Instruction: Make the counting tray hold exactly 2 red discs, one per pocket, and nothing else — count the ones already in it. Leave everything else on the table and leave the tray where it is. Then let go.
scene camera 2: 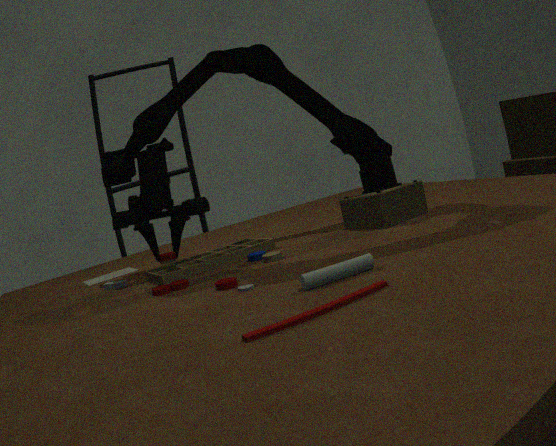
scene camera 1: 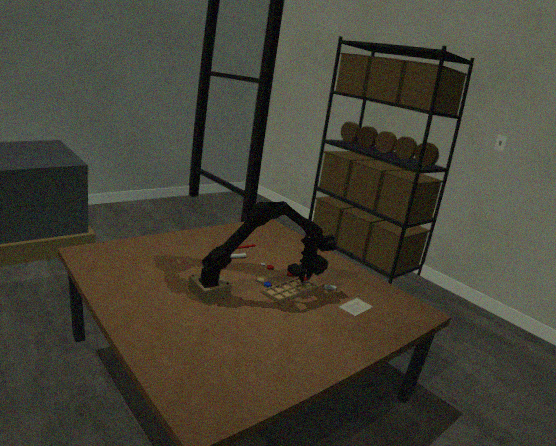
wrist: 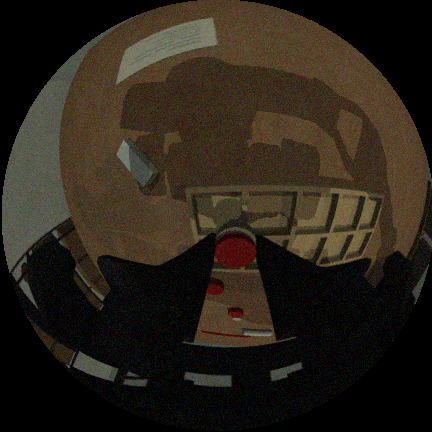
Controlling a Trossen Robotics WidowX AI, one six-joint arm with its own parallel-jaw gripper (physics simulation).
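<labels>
I see a wooden counting tray (scene camera 2: 191, 266) that rests on the table. A thin red rod (scene camera 2: 308, 315) sits on the table too.
</labels>
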